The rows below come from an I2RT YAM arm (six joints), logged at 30 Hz.
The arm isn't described. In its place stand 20 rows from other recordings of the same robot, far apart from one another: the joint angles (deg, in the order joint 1, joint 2, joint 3, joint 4, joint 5, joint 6), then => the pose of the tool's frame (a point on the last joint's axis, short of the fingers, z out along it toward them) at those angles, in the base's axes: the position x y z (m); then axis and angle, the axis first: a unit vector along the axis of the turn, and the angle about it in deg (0 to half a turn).
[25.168 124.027 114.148 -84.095 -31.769 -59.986] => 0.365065 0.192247 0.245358 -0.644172 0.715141 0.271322 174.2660
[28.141 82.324 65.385 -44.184 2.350 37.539] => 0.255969 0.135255 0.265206 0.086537 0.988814 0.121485 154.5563
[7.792 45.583 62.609 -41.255 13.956 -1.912] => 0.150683 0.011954 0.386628 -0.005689 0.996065 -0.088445 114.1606
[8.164 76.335 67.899 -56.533 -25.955 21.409] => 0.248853 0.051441 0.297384 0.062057 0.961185 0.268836 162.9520
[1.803 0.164 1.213 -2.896 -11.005 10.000] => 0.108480 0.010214 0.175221 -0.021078 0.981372 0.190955 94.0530
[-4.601 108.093 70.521 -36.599 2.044 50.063] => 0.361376 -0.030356 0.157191 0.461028 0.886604 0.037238 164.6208
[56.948 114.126 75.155 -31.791 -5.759 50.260] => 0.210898 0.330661 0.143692 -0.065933 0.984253 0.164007 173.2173
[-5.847 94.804 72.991 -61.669 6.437 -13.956] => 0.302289 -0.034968 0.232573 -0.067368 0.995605 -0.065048 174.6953
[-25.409 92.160 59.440 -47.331 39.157 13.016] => 0.248744 -0.143047 0.195286 0.336662 0.877691 -0.341052 174.8201
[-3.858 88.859 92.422 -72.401 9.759 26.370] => 0.293846 -0.025864 0.350830 0.275793 0.960057 -0.047207 157.4216
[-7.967 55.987 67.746 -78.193 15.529 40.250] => 0.140549 -0.029294 0.341737 0.433101 0.898404 -0.072760 153.2733
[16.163 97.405 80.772 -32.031 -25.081 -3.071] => 0.357050 0.119195 0.282888 -0.240727 0.936657 0.254410 142.7799
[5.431 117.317 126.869 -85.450 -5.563 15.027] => 0.397342 0.041244 0.341750 0.077465 0.994562 0.069607 167.1264
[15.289 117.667 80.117 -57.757 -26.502 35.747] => 0.346544 0.111201 0.140164 -0.184916 -0.964396 -0.189066 163.9845
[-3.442 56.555 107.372 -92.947 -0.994 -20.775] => 0.063981 -0.003229 0.488084 -0.153938 0.984476 -0.084324 133.0533
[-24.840 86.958 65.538 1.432 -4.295 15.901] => 0.326800 -0.148342 0.306081 0.323310 0.946137 -0.017185 109.9536
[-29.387 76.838 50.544 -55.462 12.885 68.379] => 0.189279 -0.115707 0.208249 0.756133 0.649247 -0.082112 167.9823
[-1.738 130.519 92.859 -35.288 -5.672 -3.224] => 0.454119 -0.010259 0.107387 -0.020374 0.998869 0.042961 162.7397
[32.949 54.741 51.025 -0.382 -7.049 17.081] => 0.186453 0.126055 0.365253 -0.177454 0.894934 0.409394 106.6517
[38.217 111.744 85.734 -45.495 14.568 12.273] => 0.318790 0.239619 0.202348 -0.203934 0.977898 -0.046113 157.2126
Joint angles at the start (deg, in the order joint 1, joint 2, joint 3, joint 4, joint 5, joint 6): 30.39, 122.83, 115.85, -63.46, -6.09, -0.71
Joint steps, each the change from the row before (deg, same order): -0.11, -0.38, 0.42, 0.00, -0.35, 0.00; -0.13, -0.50, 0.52, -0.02, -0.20, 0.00; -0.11, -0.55, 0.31, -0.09, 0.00, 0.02; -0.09, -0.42, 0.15, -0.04, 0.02, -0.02; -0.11, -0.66, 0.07, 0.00, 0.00, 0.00; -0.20, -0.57, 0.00, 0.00, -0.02, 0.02; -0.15, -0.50, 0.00, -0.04, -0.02, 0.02; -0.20, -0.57, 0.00, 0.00, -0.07, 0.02; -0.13, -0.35, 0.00, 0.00, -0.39, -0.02; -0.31, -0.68, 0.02, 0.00, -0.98, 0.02
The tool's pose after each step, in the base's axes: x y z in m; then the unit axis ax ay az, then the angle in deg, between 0 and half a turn. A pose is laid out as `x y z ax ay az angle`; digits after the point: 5 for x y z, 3 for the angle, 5 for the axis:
0.38637 0.23022 0.26701 -0.27550 0.95612 0.09972 161.991
0.38614 0.22905 0.27338 -0.27511 0.95583 0.10346 161.066
0.38537 0.22761 0.27900 -0.27436 0.95587 0.10507 160.314
0.38475 0.22642 0.28285 -0.27399 0.95588 0.10593 159.785
0.38352 0.22473 0.28811 -0.27339 0.95589 0.10740 159.069
0.38277 0.22253 0.29233 -0.27184 0.95620 0.10855 158.505
0.38191 0.22073 0.29598 -0.27066 0.95642 0.10953 158.052
0.38105 0.21853 0.30016 -0.26920 0.95666 0.11108 157.499
0.38042 0.21731 0.30275 -0.26908 0.95625 0.11484 157.245
0.37928 0.21467 0.30787 -0.26831 0.95532 0.12402 156.786

